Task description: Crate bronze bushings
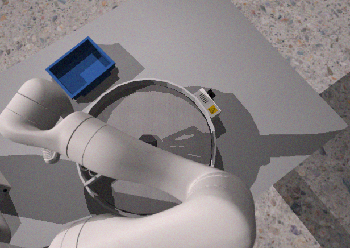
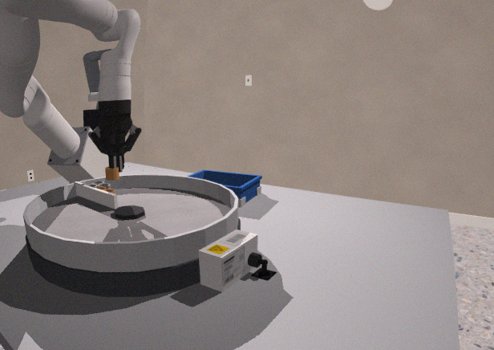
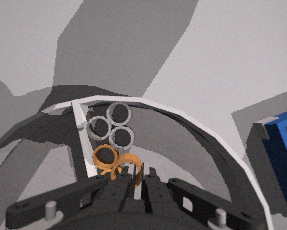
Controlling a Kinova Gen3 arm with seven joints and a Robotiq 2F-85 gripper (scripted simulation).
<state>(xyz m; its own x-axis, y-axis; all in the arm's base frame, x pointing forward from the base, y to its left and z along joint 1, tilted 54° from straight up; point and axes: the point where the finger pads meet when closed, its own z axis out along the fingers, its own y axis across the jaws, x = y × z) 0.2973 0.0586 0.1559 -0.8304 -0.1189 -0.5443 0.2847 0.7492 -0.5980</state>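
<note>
Now: the blue crate 29 cm to the left of my hand, 11 cm below it and 10 cm ahead of it. Round my hand: round turning table: 11 cm ahead, 8 cm below, 7 cm to the right.
</note>
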